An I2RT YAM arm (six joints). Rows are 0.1 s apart.
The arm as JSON. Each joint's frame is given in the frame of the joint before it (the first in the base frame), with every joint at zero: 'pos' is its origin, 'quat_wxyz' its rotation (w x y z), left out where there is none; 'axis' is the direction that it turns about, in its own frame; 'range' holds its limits. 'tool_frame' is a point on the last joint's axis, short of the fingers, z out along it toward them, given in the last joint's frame.
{
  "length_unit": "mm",
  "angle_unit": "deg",
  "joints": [
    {
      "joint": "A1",
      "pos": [
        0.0,
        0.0,
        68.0
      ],
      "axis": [
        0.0,
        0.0,
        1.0
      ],
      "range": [
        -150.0,
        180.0
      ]
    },
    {
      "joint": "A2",
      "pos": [
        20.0,
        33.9,
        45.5
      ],
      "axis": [
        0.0,
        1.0,
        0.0
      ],
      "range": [
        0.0,
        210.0
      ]
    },
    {
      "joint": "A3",
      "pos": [
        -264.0,
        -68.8,
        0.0
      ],
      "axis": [
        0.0,
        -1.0,
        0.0
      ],
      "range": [
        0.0,
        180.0
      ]
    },
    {
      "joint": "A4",
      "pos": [
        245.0,
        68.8,
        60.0
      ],
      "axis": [
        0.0,
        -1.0,
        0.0
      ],
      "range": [
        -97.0,
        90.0
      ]
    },
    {
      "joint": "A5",
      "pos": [
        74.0,
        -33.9,
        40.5
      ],
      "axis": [
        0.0,
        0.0,
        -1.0
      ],
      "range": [
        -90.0,
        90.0
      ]
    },
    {
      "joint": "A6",
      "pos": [
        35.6,
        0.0,
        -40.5
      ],
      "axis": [
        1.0,
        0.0,
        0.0
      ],
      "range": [
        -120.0,
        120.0
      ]
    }
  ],
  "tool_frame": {
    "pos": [
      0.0,
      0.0,
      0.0
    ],
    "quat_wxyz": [
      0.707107,
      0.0,
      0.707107,
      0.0
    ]
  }
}
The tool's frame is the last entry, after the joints.
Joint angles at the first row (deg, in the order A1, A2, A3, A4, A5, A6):
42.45, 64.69, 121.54, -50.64, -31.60, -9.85
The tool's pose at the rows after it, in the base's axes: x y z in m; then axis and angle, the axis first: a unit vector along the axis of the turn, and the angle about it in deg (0 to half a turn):
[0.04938 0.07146 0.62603 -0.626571 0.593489 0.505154 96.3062]
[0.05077 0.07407 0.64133 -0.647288 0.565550 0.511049 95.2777]
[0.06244 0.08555 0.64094 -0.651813 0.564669 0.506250 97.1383]
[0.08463 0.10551 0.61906 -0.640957 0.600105 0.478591 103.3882]
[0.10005 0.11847 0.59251 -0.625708 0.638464 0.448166 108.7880]
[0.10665 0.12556 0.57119 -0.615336 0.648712 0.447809 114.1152]
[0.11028 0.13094 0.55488 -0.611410 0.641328 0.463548 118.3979]
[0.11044 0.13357 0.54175 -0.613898 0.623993 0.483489 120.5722]
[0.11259 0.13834 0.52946 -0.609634 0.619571 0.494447 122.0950]
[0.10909 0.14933 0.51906 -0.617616 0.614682 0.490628 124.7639]
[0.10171 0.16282 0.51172 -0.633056 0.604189 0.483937 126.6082]
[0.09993 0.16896 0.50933 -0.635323 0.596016 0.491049 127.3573]
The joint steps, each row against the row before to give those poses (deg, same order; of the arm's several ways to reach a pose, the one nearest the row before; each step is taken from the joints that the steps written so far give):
0.03, 3.95, 9.78, -0.11, -1.32, -0.73
-0.01, 5.71, 10.52, -3.12, -1.97, -1.12
0.05, 3.09, 2.60, -1.46, -0.95, -0.67
-0.06, -0.58, -7.66, -1.02, 0.25, -1.23
-0.01, -2.19, -9.29, -0.37, 1.64, -0.97
0.03, -2.03, -7.12, 0.10, -1.38, 0.56
-0.01, -1.66, -5.79, 1.34, -3.12, 0.92
0.11, -2.31, -5.96, 3.29, -3.14, 0.77
0.52, -1.50, -4.94, 3.18, -0.97, 1.18
3.54, -0.02, -2.14, -0.27, 1.84, -0.54
4.87, 0.36, -1.28, 0.03, 3.14, -0.87
1.56, 0.21, -0.84, 1.31, 0.13, 0.60

